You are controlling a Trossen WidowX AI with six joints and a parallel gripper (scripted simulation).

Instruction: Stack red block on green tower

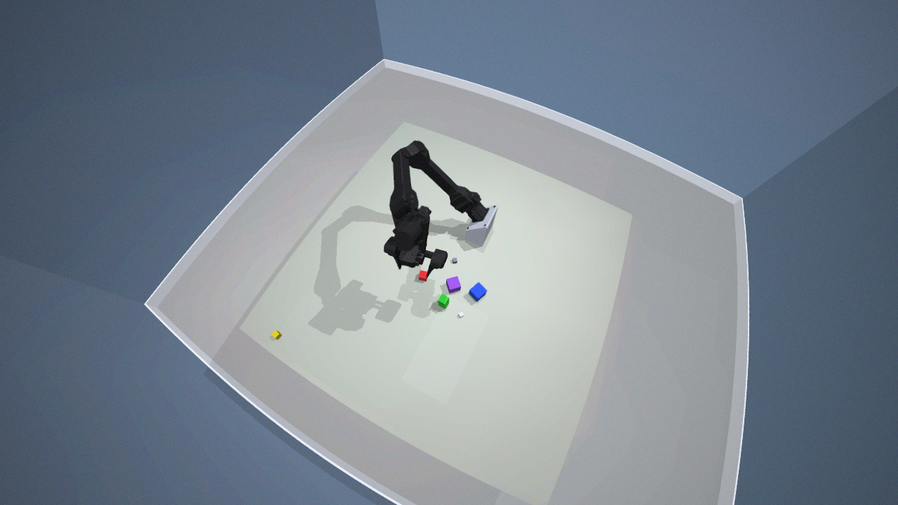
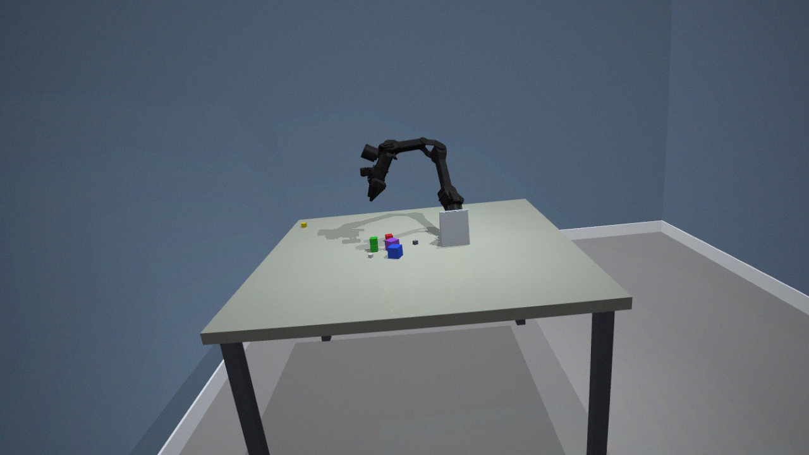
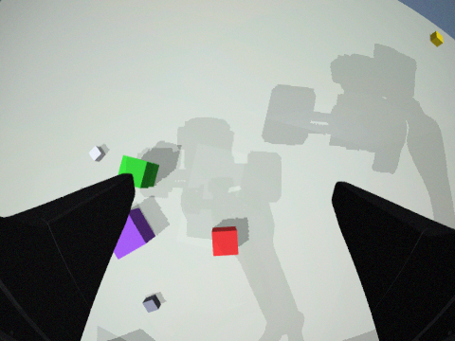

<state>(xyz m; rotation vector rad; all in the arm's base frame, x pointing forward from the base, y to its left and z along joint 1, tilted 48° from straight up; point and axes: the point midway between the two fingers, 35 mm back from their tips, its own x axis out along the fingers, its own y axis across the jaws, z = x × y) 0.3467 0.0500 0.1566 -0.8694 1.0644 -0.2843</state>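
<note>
The red block is 70 mm behind my gripper tip, 10 mm to the right of it and 190 mm below it. From my gripper tip the other things lie so: blue block (100 mm behind, 200 mm to the left, 180 mm below); then yellow cube (420 mm ahead, 390 mm to the right, 190 mm below); then purple block (90 mm behind, 110 mm to the left, 180 mm below).
</note>
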